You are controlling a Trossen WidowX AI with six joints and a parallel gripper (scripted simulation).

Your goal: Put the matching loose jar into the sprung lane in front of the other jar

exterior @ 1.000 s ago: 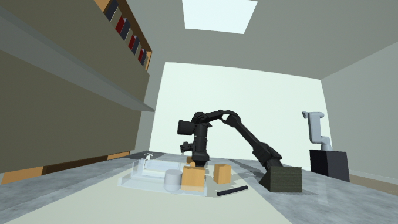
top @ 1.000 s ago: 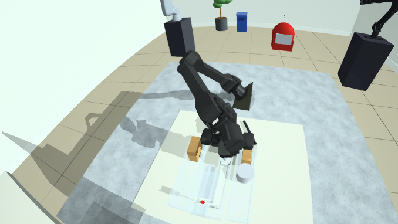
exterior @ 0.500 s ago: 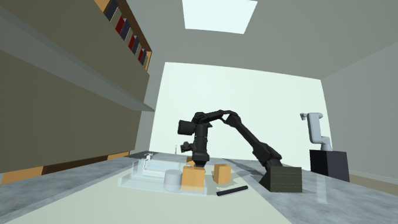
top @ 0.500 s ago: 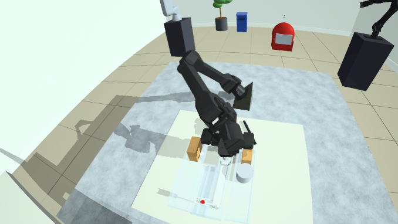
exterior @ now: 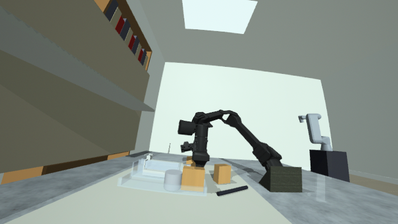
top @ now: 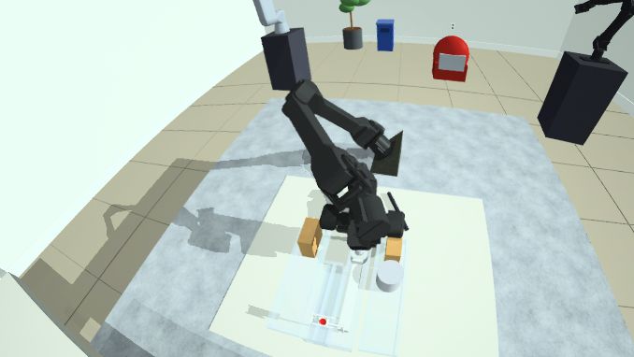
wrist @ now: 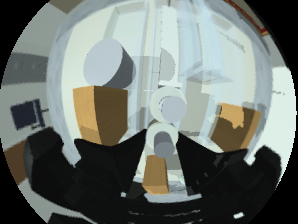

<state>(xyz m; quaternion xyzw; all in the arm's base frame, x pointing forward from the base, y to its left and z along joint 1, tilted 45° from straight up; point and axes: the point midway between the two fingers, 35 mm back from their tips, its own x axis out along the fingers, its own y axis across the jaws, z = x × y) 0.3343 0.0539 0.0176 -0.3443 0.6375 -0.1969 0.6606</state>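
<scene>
My gripper tip is 140 mm past the black rod, 60 mm to the right of it and 20 mm above it. The rest, counted from my gripper tip: red dot: 230 mm ahead, 40 mm above; then clear pusher lane: 150 mm ahead, 10 mm below.
</scene>
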